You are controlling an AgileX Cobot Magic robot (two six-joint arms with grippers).
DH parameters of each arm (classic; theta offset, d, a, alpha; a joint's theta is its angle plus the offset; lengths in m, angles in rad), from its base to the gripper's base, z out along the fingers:
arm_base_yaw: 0 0.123 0 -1.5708
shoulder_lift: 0.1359 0 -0.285 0
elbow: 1.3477 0 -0.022 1.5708
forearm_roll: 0 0.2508 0 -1.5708
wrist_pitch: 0 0 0.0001 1.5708
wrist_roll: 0 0.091 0 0
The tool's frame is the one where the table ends.
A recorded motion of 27 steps. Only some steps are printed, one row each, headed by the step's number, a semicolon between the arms.
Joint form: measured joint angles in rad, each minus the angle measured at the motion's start. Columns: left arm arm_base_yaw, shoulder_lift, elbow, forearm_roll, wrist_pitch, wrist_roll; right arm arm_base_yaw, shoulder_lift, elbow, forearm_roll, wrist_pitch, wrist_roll.
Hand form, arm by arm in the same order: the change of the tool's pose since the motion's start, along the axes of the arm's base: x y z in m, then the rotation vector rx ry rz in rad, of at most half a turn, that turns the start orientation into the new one. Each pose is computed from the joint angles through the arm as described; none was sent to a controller.
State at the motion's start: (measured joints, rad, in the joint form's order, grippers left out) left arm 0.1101 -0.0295 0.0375 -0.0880 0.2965 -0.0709; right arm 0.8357 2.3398 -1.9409 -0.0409 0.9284 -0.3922
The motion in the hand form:
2: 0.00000 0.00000 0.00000 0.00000 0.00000 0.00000; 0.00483 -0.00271 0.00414 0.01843 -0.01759 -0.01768
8: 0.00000 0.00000 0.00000 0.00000 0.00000 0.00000; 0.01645 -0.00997 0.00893 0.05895 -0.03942 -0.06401
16: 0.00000 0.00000 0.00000 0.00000 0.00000 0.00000; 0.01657 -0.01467 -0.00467 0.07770 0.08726 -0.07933
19: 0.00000 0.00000 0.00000 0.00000 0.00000 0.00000; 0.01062 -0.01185 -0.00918 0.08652 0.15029 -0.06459
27: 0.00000 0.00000 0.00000 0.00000 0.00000 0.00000; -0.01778 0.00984 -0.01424 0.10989 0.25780 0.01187
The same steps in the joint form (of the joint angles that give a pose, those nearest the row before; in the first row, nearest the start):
2: 0.0000 0.0000 0.0000 0.0000 0.0000 0.0000; -0.0102 -0.0072 0.0000 -0.0044 -0.0180 0.0101
8: 0.0000 0.0000 0.0000 0.0000 0.0000 0.0000; -0.0378 -0.0143 0.0000 0.0001 -0.0547 0.0303
16: 0.0000 0.0000 0.0000 0.0000 0.0000 0.0000; -0.0635 0.0101 0.0000 0.1319 -0.0050 -0.0267
19: 0.0000 0.0000 0.0000 0.0000 0.0000 0.0000; -0.0608 0.0186 0.0000 0.1959 0.0260 -0.0593
27: 0.0000 0.0000 0.0000 0.0000 0.0000 0.0000; -0.0074 0.0301 0.0000 0.3106 0.0737 -0.1156

